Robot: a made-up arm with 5 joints.
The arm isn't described. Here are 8 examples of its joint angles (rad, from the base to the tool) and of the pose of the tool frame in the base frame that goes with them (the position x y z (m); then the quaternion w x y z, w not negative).
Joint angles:
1: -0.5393 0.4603 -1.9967 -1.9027 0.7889
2: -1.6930 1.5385 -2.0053 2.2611 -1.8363
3: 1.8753 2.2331 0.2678 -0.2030 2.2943
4: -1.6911 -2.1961 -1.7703 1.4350 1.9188
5: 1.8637 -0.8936 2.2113 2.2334 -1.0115
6: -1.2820 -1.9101 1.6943 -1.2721 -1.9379
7: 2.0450 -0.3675 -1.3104 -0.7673 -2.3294
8: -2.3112 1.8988 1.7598 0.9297 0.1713
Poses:
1: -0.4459 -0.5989 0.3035 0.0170 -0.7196 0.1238 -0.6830
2: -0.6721 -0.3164 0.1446 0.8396 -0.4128 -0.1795 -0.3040
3: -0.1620 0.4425 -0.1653 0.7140 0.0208 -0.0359 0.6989
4: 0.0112 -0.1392 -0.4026 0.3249 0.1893 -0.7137 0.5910
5: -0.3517 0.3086 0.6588 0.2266 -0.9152 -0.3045 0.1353
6: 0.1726 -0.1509 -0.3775 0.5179 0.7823 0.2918 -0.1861
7: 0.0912 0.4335 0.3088 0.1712 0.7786 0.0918 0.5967
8: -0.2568 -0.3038 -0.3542 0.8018 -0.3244 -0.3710 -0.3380
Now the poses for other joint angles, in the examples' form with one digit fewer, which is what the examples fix.
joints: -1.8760 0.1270 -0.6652 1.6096 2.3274
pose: -0.118 0.087 0.393 0.755 0.075 0.647 -0.074
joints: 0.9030 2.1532 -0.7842 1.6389 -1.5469
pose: 0.454 -0.217 -0.028 0.377 -0.161 -0.881 0.236
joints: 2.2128 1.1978 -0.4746 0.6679 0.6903
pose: 0.031 0.029 -0.038 0.275 -0.191 0.437 0.835
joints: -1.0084 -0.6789 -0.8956 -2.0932 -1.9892
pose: 0.325 -0.395 0.625 0.855 -0.210 -0.334 0.337
